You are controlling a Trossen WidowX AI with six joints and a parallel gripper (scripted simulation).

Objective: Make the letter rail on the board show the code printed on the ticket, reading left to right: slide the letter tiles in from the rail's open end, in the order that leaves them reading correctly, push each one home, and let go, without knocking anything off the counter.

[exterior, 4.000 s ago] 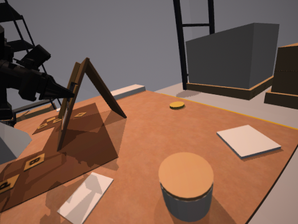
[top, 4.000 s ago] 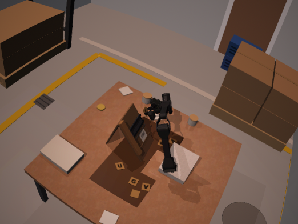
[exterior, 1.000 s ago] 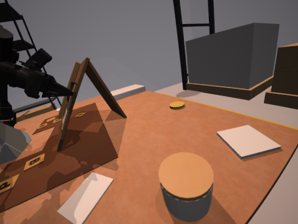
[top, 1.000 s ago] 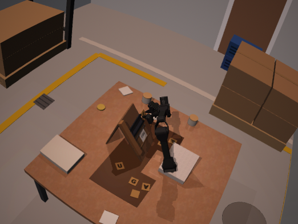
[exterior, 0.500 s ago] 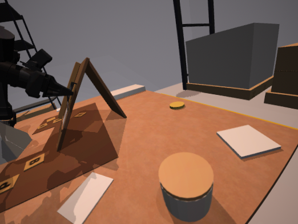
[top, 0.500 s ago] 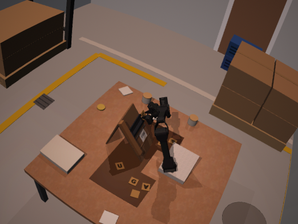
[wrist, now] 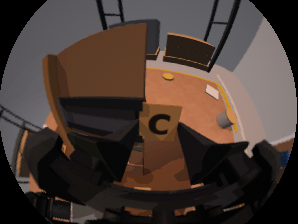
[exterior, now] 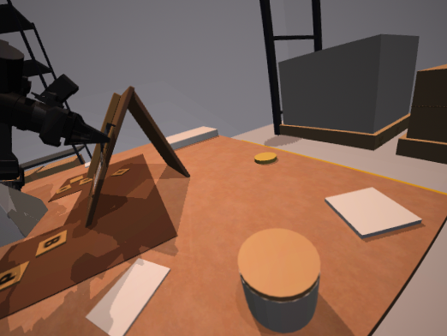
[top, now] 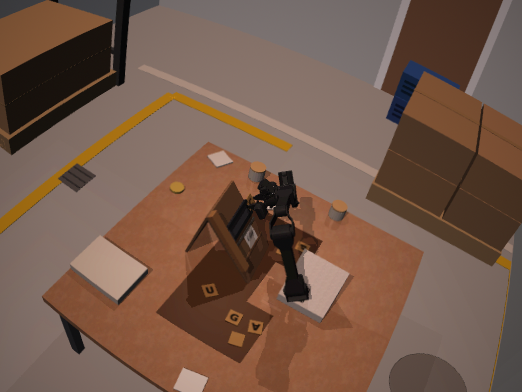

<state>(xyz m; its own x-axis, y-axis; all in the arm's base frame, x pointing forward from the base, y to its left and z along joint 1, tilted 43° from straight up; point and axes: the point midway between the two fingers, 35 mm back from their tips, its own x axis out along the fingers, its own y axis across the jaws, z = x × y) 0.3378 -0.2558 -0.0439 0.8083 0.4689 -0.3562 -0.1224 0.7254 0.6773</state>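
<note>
Now: the white ticket 9 cm to the left of my gripper tip, 8 cm below it and 7 cm behind it. Also, from my gripper tip: dark mat: 20 cm to the left, 18 cm below, 17 cm behind; yellow disc: 39 cm ahead, 17 cm below, 3 cm to the right; white card: 24 cm to the right, 18 cm below, 3 cm behind.
</note>
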